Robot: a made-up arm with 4 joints.
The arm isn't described. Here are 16 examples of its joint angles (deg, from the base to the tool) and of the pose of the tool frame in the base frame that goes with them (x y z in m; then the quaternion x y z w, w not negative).
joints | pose
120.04 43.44 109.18 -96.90 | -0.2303 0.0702 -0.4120 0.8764 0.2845 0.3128 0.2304
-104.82 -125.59 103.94 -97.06 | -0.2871 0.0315 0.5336 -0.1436 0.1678 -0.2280 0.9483
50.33 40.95 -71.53 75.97 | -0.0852 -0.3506 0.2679 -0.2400 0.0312 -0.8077 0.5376
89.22 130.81 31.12 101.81 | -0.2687 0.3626 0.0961 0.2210 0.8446 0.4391 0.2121
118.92 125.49 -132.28 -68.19 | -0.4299 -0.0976 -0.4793 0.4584 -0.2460 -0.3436 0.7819
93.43 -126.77 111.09 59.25 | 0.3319 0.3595 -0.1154 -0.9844 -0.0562 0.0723 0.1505
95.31 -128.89 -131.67 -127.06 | -0.1470 0.6334 -0.1791 0.0398 -0.3819 -0.7357 0.5580
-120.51 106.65 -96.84 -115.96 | 0.4180 -0.3568 -0.0669 -0.0635 -0.9656 0.0749 0.2409
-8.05 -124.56 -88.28 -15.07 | 0.0071 0.7682 0.0320 0.7166 0.2548 0.6061 0.2328
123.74 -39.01 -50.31 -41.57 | 0.2916 -0.0257 0.6297 -0.1838 -0.5330 0.5799 0.5881
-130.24 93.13 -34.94 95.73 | 0.2625 0.0202 -0.1927 -0.8338 0.0946 0.2943 0.4575
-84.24 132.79 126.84 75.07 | 0.3591 0.3382 0.4459 0.2833 0.0342 0.4728 0.8337
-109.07 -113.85 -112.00 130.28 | -0.0433 0.4841 0.2083 0.1115 -0.9749 -0.1827 0.0610
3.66 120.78 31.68 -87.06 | 0.2195 0.4669 0.3696 -0.7149 0.4722 0.4768 0.1964
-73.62 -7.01 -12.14 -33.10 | -0.0010 -0.3589 -0.2020 0.2438 0.6361 0.1784 0.7100
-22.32 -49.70 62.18 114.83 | -0.1701 -0.1487 0.0553 0.4282 0.0955 -0.8710 0.2213
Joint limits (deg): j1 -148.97..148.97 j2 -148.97..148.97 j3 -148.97..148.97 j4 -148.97..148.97
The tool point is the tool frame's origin. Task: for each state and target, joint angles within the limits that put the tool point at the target. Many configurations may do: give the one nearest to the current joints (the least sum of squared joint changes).
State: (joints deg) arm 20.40 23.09 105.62 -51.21
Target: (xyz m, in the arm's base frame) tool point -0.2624 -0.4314 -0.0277
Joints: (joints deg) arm 44.91 -29.75 102.12 -44.69
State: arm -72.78 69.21 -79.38 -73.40
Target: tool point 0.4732 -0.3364 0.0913
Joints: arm -63.55 89.70 -56.63 -79.77
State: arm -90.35 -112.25 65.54 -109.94
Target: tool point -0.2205 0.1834 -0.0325
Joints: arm -89.80 -148.97 32.77 -142.28
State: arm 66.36 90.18 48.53 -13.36
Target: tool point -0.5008 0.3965 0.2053
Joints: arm 83.67 103.06 47.82 7.30
